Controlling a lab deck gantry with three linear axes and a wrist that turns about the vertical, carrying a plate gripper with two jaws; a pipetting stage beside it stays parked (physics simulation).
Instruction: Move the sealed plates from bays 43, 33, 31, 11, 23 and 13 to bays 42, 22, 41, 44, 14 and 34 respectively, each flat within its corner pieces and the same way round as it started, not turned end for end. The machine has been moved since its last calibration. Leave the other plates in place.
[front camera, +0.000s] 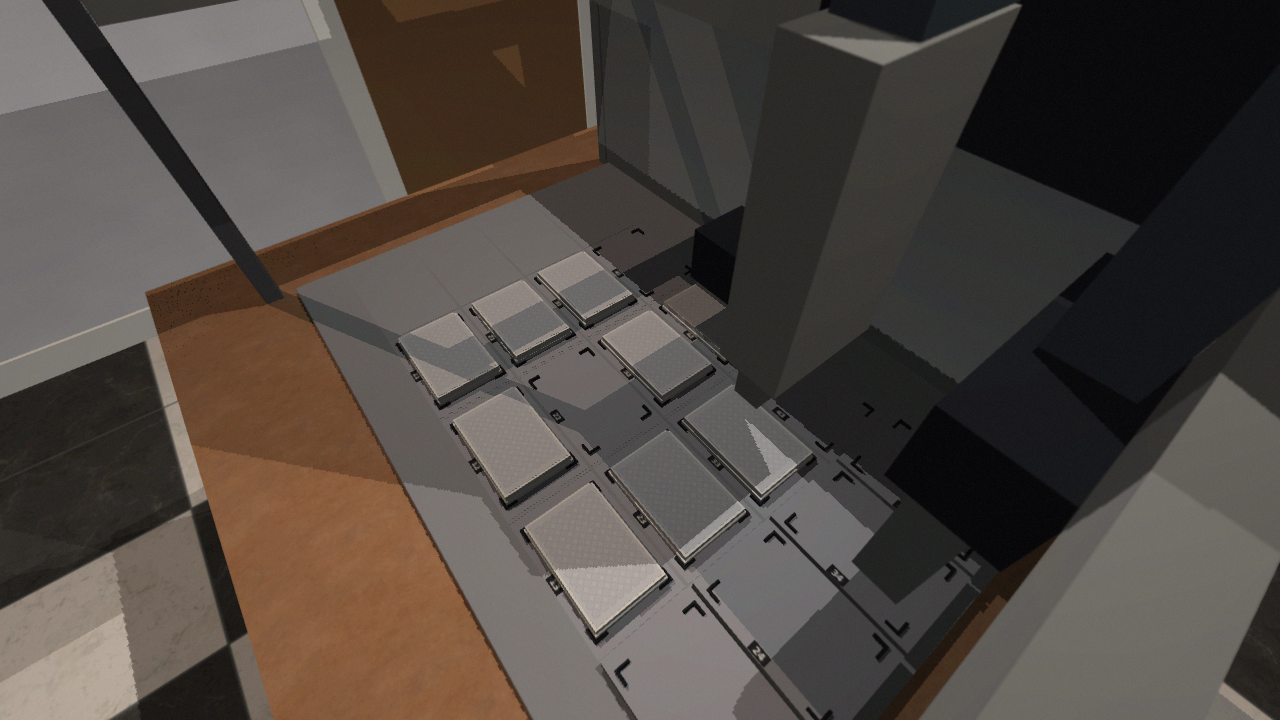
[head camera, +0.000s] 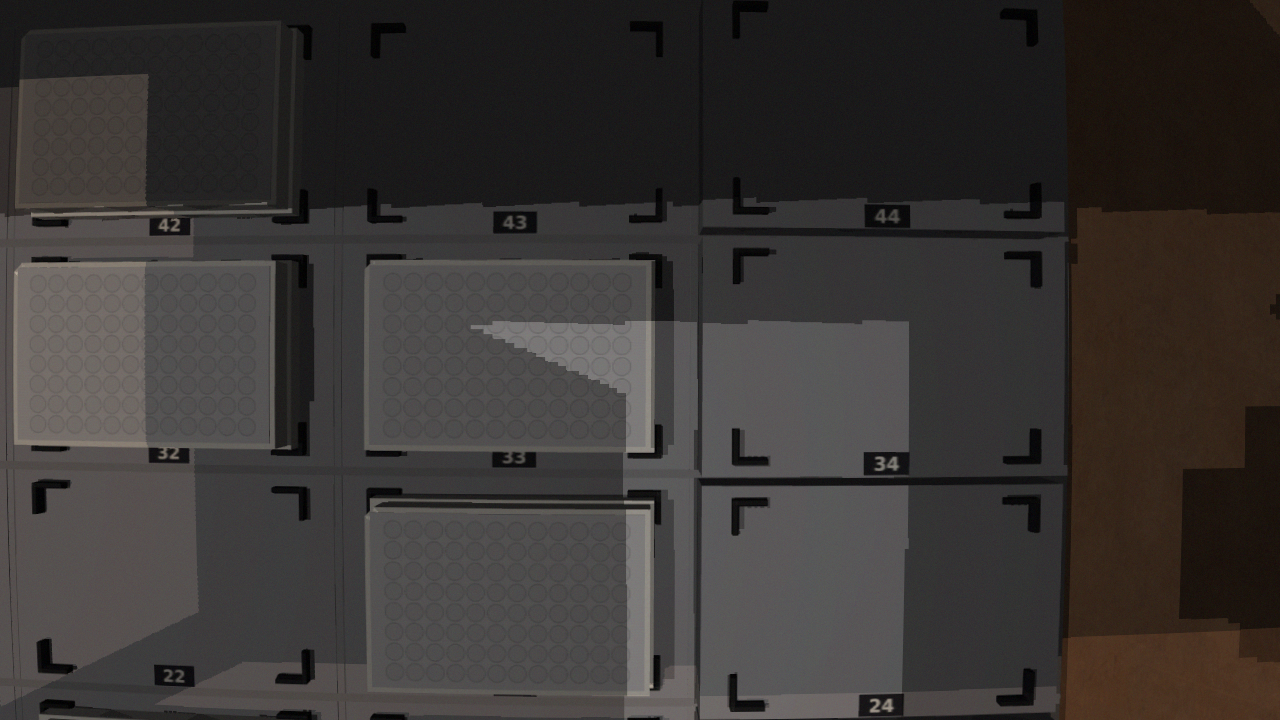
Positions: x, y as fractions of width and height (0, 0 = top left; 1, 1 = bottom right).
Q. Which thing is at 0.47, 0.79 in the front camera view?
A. A sealed plate.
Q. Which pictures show the sealed plate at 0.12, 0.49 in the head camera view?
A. The front camera view and the head camera view: all of them.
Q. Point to a sealed plate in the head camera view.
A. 0.39, 0.83
